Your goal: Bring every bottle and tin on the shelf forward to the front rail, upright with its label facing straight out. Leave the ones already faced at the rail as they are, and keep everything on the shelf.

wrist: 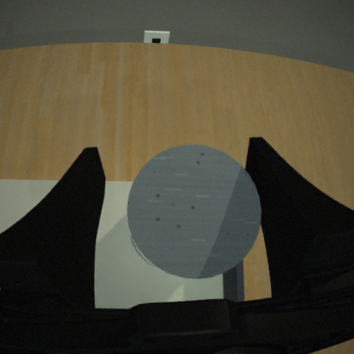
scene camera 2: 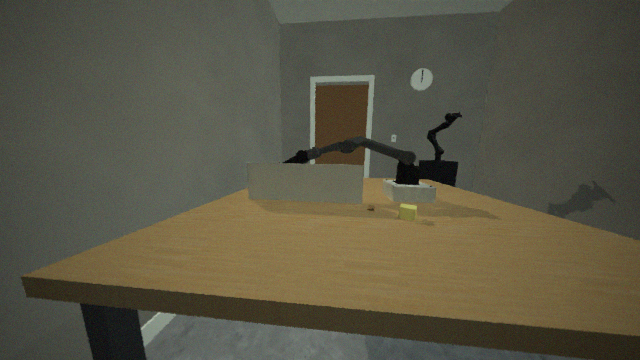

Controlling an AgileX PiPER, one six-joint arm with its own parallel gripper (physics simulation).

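Observation:
A round grey-blue tin (wrist: pixel 194 211) is seen from above in the wrist view, its flat lid speckled with dark dots. Its label does not show. It stands over the pale shelf board (wrist: pixel 112 270), near a dark strip (wrist: pixel 233 285) along the board's right edge. My gripper (wrist: pixel 174 157) (scene camera 2: pixel 289 160) is open; its fingers stand on either side of the tin's outline, and the tin is not gripped. In the scene view the shelf's pale panel (scene camera 2: pixel 305 183) hides the shelf's contents, and the fingertips are partly hidden too. Other bottles and tins do not show.
A yellow block (scene camera 2: pixel 408 212) and a small brown object (scene camera 2: pixel 371 208) lie on the wooden table (scene camera 2: pixel 320 255) (wrist: pixel 200 95). A low white box-like base (scene camera 2: pixel 411 194) surrounds the arm's foot. Another black arm (scene camera 2: pixel 435 137) stands behind. A wall socket (wrist: pixel 156 37) shows beyond the table.

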